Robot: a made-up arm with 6 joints. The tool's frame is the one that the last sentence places.
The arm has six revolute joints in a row. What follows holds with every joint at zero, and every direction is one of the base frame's. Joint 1 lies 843 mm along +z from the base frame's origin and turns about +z. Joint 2 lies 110 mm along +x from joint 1 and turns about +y. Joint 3 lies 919 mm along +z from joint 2 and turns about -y. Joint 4 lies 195 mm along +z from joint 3 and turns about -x. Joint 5 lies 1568 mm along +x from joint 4 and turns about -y. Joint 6 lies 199 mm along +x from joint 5 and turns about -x. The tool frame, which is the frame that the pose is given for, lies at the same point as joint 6; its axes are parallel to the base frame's.
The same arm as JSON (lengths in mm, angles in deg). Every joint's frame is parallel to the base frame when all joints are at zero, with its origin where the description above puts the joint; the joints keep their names.
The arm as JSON. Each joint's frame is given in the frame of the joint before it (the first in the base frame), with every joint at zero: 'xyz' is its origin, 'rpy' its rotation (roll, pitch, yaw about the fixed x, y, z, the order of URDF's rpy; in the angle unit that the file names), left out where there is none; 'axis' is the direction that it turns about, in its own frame. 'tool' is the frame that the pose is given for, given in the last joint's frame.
{"units": {"length": "mm", "angle": "deg"}, "joints": [{"name": "joint 1", "type": "revolute", "origin": {"xyz": [0.0, 0.0, 843.0]}, "axis": [0.0, 0.0, 1.0]}, {"name": "joint 2", "type": "revolute", "origin": {"xyz": [110.0, 0.0, 0.0]}, "axis": [0.0, 1.0, 0.0]}, {"name": "joint 3", "type": "revolute", "origin": {"xyz": [0.0, 0.0, 919.0]}, "axis": [0.0, -1.0, 0.0]}, {"name": "joint 4", "type": "revolute", "origin": {"xyz": [0.0, 0.0, 195.0]}, "axis": [-1.0, 0.0, 0.0]}, {"name": "joint 5", "type": "revolute", "origin": {"xyz": [1568.0, 0.0, 0.0]}, "axis": [0.0, -1.0, 0.0]}, {"name": "joint 6", "type": "revolute", "origin": {"xyz": [199.0, 0.0, 0.0]}, "axis": [-1.0, 0.0, 0.0]}], "tool": {"origin": {"xyz": [0.0, 0.0, 0.0]}}}
